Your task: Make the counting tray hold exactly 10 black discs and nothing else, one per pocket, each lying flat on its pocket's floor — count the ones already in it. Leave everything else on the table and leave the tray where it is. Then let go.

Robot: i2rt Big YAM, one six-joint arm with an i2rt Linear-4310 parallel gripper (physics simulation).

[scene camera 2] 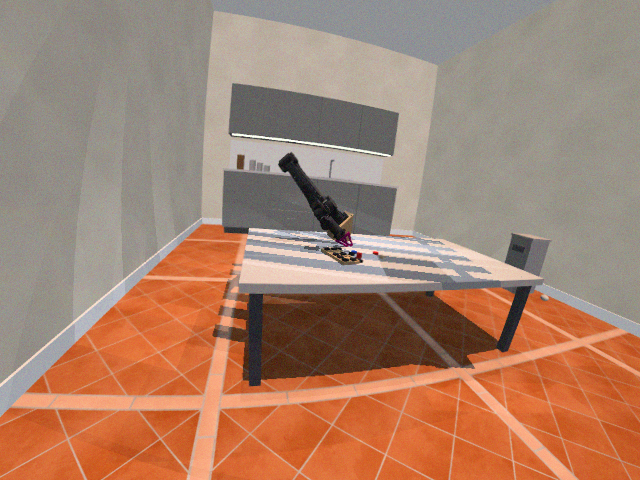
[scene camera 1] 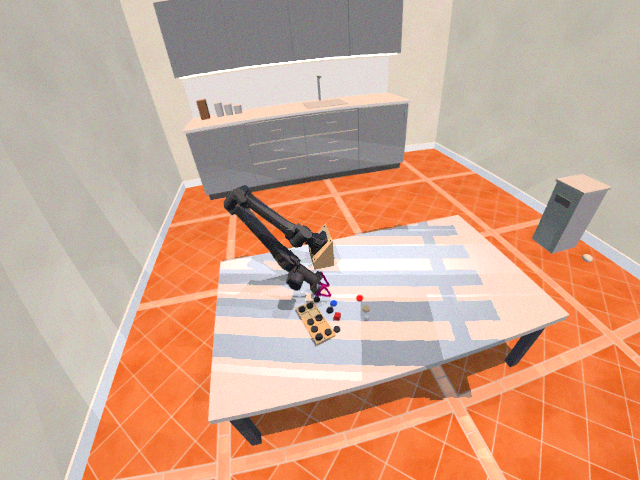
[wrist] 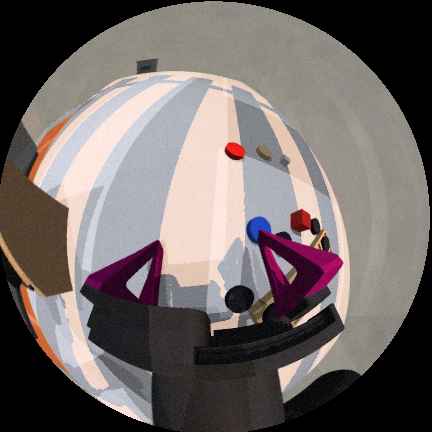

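Observation:
The wooden counting tray [scene camera 1: 324, 338] [scene camera 2: 352, 262] [wrist: 257, 311] lies on the table with several black discs in its pockets; some pockets are empty. Three loose black discs are on the table: one [scene camera 1: 316, 299] [wrist: 239, 299] off the tray's back end, one [scene camera 1: 329, 310] [wrist: 283, 236] beside its right side and partly behind a finger in the wrist view, and one [scene camera 1: 337, 329] [wrist: 315, 226] near its front right corner. My gripper [scene camera 1: 328, 285] [scene camera 2: 348, 240] [wrist: 208, 240] is open and empty, above the table behind the tray. In the wrist view its right finger hides part of the tray.
A blue disc [scene camera 1: 333, 303] [wrist: 258, 229] and a red cube [scene camera 1: 337, 315] [wrist: 300, 220] lie right of the tray. Farther right are a red disc [scene camera 1: 359, 297] [wrist: 235, 151], a tan disc [scene camera 1: 366, 308] [wrist: 264, 152] and a small grey piece [wrist: 284, 160]. A wooden stand [scene camera 1: 324, 255] [wrist: 37, 235] is behind the gripper.

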